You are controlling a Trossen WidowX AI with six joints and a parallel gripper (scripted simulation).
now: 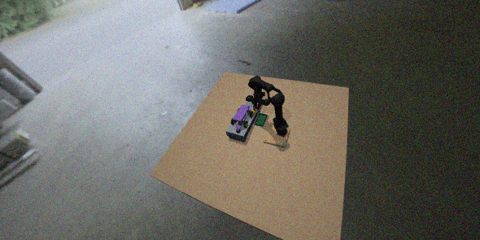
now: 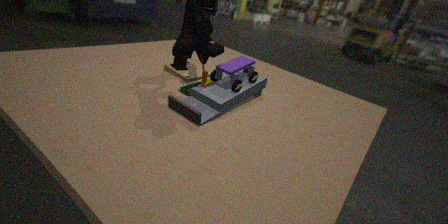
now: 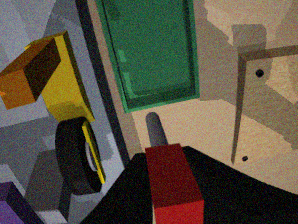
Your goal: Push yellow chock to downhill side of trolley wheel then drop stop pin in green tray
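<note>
Now: gripper tip right at the red-headed stop pin. From my gripper tip the other things lie so: dark lip (160 mm to the right, 140 mm ahead, 110 mm below); then yellow chock (50 mm below, 50 mm ahead, 10 mm to the right); then trolley (110 mm to the left, 90 mm ahead, 20 mm below).
</note>
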